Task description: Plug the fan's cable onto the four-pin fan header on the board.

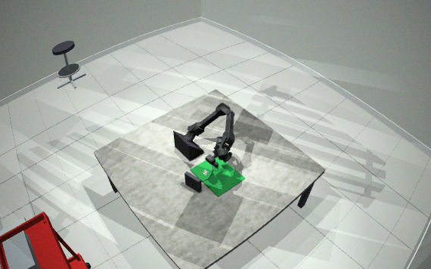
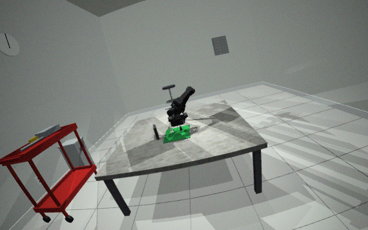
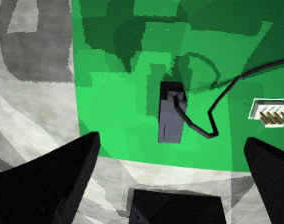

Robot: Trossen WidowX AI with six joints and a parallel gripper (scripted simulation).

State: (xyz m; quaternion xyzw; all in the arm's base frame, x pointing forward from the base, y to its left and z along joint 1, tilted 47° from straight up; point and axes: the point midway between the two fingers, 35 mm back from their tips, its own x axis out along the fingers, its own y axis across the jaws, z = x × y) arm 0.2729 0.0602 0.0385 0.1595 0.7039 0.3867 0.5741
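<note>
Now: the dark plug 40 mm below my gripper tip and 10 mm behind it. Also, from my gripper tip: green board 70 mm below, 70 mm ahead, 30 mm to the right; black fan 220 mm to the right, 70 mm ahead; white four-pin header 100 mm to the right, 60 mm below, 10 mm ahead.
</note>
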